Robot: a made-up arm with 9 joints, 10 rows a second.
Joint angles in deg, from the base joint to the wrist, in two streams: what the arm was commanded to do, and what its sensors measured. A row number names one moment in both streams.
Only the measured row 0 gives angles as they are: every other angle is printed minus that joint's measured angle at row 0.
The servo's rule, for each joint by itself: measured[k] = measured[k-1] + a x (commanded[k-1-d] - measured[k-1]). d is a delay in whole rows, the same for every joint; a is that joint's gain. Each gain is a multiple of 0.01, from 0.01 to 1. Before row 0 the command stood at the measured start. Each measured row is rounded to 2 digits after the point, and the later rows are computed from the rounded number. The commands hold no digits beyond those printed.
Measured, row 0:
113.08 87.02 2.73 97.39 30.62 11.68 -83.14 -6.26 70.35
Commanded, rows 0 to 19:
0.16 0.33 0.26 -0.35 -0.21 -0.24 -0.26 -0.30 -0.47
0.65 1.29 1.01 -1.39 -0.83 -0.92 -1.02 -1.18 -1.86
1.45 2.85 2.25 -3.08 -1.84 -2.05 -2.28 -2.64 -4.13
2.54 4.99 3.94 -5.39 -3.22 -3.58 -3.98 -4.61 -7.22
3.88 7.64 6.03 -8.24 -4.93 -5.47 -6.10 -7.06 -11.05
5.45 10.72 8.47 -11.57 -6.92 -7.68 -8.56 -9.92 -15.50
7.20 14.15 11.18 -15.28 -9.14 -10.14 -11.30 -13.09 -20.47
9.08 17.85 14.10 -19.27 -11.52 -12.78 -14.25 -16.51 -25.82
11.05 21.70 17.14 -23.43 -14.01 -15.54 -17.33 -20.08 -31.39
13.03 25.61 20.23 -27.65 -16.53 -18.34 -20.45 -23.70 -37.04
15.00 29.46 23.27 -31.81 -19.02 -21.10 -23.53 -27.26 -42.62
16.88 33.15 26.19 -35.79 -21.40 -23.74 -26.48 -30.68 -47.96
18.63 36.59 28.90 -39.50 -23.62 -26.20 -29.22 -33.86 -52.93
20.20 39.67 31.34 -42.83 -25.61 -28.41 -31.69 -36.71 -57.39
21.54 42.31 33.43 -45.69 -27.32 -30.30 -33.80 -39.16 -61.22
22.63 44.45 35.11 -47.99 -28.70 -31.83 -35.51 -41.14 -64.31
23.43 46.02 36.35 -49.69 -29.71 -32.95 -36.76 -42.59 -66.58
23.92 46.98 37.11 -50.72 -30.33 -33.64 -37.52 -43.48 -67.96
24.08 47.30 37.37 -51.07 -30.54 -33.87 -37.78 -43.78 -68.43
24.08 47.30 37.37 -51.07 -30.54 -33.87 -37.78 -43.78 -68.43
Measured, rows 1 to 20:
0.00 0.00 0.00 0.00 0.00 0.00 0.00 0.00 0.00
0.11 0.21 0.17 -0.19 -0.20 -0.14 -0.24 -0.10 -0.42
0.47 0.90 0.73 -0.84 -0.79 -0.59 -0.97 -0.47 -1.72
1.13 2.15 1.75 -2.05 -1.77 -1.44 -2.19 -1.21 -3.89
2.07 3.97 3.22 -3.85 -3.12 -2.68 -3.85 -2.37 -6.89
3.28 6.32 5.10 -6.22 -4.80 -4.30 -5.94 -3.96 -10.63
4.73 9.14 7.36 -9.11 -6.77 -6.26 -8.38 -5.99 -15.01
6.38 12.35 9.92 -12.44 -8.97 -8.51 -11.10 -8.40 -19.92
8.19 15.87 12.72 -16.13 -11.34 -10.99 -14.03 -11.16 -25.23
10.11 19.60 15.68 -20.07 -13.82 -13.63 -17.10 -14.19 -30.77
12.07 23.45 18.73 -24.16 -16.34 -16.36 -20.22 -17.42 -36.41
14.03 27.30 21.77 -28.29 -18.83 -19.11 -23.30 -20.77 -42.00
15.94 31.04 24.73 -32.34 -21.22 -21.80 -26.26 -24.14 -47.36
17.74 34.59 27.52 -36.21 -23.45 -24.35 -29.01 -27.44 -52.37
19.39 37.84 30.08 -39.78 -25.46 -26.70 -31.50 -30.59 -56.89
20.83 40.70 32.32 -42.97 -27.19 -28.79 -33.64 -33.50 -60.79
22.04 43.10 34.19 -45.68 -28.59 -30.55 -35.38 -36.10 -63.96
22.97 44.97 35.64 -47.85 -29.63 -31.94 -36.66 -38.31 -66.32
23.61 46.26 36.62 -49.40 -30.28 -32.93 -37.46 -40.07 -67.80
23.92 46.93 37.12 -50.30 -30.52 -33.48 -37.76 -41.33 -68.37
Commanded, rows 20 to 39:
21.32 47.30 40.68 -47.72 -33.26 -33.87 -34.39 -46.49 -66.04
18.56 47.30 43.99 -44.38 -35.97 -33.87 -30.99 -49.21 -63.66
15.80 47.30 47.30 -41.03 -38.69 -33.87 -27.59 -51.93 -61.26
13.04 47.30 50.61 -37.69 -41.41 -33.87 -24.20 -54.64 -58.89
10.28 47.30 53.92 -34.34 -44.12 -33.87 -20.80 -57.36 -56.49
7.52 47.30 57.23 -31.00 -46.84 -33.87 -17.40 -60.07 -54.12
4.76 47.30 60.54 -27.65 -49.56 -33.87 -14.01 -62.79 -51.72
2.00 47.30 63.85 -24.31 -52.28 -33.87 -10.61 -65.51 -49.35
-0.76 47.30 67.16 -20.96 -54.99 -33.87 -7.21 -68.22 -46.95
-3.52 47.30 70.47 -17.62 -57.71 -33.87 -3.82 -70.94 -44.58
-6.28 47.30 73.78 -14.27 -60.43 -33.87 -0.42 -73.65 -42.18
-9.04 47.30 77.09 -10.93 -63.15 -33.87 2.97 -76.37 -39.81
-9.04 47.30 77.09 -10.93 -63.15 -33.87 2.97 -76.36 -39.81
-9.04 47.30 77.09 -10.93 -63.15 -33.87 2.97 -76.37 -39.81
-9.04 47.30 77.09 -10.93 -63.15 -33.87 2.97 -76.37 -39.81
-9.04 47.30 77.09 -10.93 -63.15 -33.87 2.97 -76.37 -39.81
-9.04 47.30 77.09 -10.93 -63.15 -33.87 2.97 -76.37 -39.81
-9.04 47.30 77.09 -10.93 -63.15 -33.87 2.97 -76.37 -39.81
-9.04 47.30 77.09 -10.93 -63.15 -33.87 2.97 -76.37 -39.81
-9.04 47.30 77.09 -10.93 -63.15 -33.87 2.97 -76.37 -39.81
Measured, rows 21 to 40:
24.03 47.17 37.29 -50.72 -30.54 -33.71 -37.78 -42.16 -68.42
22.21 47.25 39.56 -49.10 -33.07 -33.80 -34.63 -43.63 -66.28
19.76 47.28 42.53 -46.55 -35.77 -33.84 -31.24 -45.53 -63.92
17.11 47.29 45.73 -43.57 -38.49 -33.86 -27.85 -47.71 -61.53
14.38 47.30 49.00 -40.39 -41.21 -33.87 -24.46 -50.07 -59.15
11.63 47.30 52.30 -37.12 -43.92 -33.87 -21.06 -52.55 -56.76
8.88 47.30 55.60 -33.82 -46.64 -33.87 -17.66 -55.11 -54.38
6.12 47.30 58.91 -30.49 -49.36 -33.87 -14.27 -57.72 -51.99
3.36 47.30 62.22 -27.15 -52.08 -33.87 -10.87 -60.37 -49.61
0.60 47.30 65.53 -23.81 -54.79 -33.87 -7.47 -63.04 -47.22
-2.16 47.30 68.84 -20.47 -57.51 -33.87 -4.08 -65.73 -44.84
-4.92 47.30 72.15 -17.12 -60.23 -33.87 -0.68 -68.42 -42.45
-7.68 47.30 75.46 -13.78 -62.95 -33.87 2.71 -71.12 -40.07
-8.59 47.30 76.55 -12.24 -63.14 -33.87 2.95 -72.90 -39.84
-8.89 47.30 76.91 -11.53 -63.15 -33.87 2.97 -74.08 -39.81
-8.99 47.30 77.03 -11.21 -63.15 -33.87 2.97 -74.86 -39.81
-9.02 47.30 77.07 -11.06 -63.15 -33.87 2.97 -75.37 -39.81
-9.03 47.30 77.08 -10.99 -63.15 -33.87 2.97 -75.71 -39.81
-9.04 47.30 77.09 -10.96 -63.15 -33.87 2.97 -75.93 -39.81
-9.04 47.30 77.09 -10.94 -63.15 -33.87 2.97 -76.08 -39.81

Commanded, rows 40 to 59:
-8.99 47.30 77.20 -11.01 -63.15 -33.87 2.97 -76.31 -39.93
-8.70 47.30 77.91 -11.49 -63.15 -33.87 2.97 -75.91 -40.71
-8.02 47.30 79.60 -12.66 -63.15 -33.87 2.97 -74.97 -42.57
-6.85 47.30 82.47 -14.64 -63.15 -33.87 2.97 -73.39 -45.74
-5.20 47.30 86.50 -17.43 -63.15 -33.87 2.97 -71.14 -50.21
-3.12 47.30 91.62 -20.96 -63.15 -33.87 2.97 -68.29 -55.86
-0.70 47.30 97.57 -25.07 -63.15 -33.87 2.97 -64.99 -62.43
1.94 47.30 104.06 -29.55 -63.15 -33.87 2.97 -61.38 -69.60
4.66 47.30 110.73 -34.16 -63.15 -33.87 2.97 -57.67 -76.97
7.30 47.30 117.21 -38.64 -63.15 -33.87 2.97 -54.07 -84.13
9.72 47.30 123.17 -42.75 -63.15 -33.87 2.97 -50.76 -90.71
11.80 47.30 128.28 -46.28 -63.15 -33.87 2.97 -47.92 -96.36
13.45 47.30 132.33 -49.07 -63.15 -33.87 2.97 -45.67 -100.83
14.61 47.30 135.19 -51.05 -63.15 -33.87 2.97 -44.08 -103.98
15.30 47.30 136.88 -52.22 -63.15 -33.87 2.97 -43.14 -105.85
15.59 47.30 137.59 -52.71 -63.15 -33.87 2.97 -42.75 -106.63
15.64 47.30 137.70 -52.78 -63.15 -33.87 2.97 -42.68 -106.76
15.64 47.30 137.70 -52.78 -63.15 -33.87 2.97 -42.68 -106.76
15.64 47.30 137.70 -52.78 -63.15 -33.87 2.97 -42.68 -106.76
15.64 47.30 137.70 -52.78 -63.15 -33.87 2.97 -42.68 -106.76
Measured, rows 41 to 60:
-9.04 47.30 77.09 -10.93 -63.15 -33.87 2.97 -76.18 -39.81
-9.01 47.30 77.16 -10.97 -63.15 -33.87 2.97 -76.22 -39.92
-8.80 47.30 77.66 -11.25 -63.15 -33.87 2.97 -76.11 -40.63
-8.28 47.30 78.96 -12.01 -63.15 -33.87 2.97 -75.72 -42.38
-7.32 47.30 81.31 -13.43 -63.15 -33.87 2.97 -74.93 -45.40
-5.90 47.30 84.79 -15.59 -63.15 -33.87 2.97 -73.64 -49.73
-4.04 47.30 89.37 -18.49 -63.15 -33.87 2.97 -71.82 -55.25
-1.80 47.30 94.86 -22.04 -63.15 -33.87 2.97 -69.50 -61.71
0.71 47.30 101.02 -26.10 -63.15 -33.87 2.97 -66.74 -68.81
3.36 47.30 107.53 -30.45 -63.15 -33.87 2.97 -63.66 -76.15
6.00 47.30 114.02 -34.87 -63.15 -33.87 2.97 -60.40 -83.33
8.49 47.30 120.15 -39.13 -63.15 -33.87 2.97 -57.12 -89.97
10.71 47.30 125.60 -42.99 -63.15 -33.87 2.97 -53.99 -95.72
12.55 47.30 130.11 -46.27 -63.15 -33.87 2.97 -51.16 -100.32
13.93 47.30 133.51 -48.85 -63.15 -33.87 2.97 -48.75 -103.61
14.85 47.30 135.77 -50.67 -63.15 -33.87 2.97 -46.84 -105.63
15.35 47.30 136.99 -51.77 -63.15 -33.87 2.97 -45.45 -106.53
15.54 47.30 137.47 -52.32 -63.15 -33.87 2.97 -44.51 -106.74
15.61 47.30 137.62 -52.57 -63.15 -33.87 2.97 -43.89 -106.76
15.63 47.30 137.67 -52.68 -63.15 -33.87 2.97 -43.48 -106.76

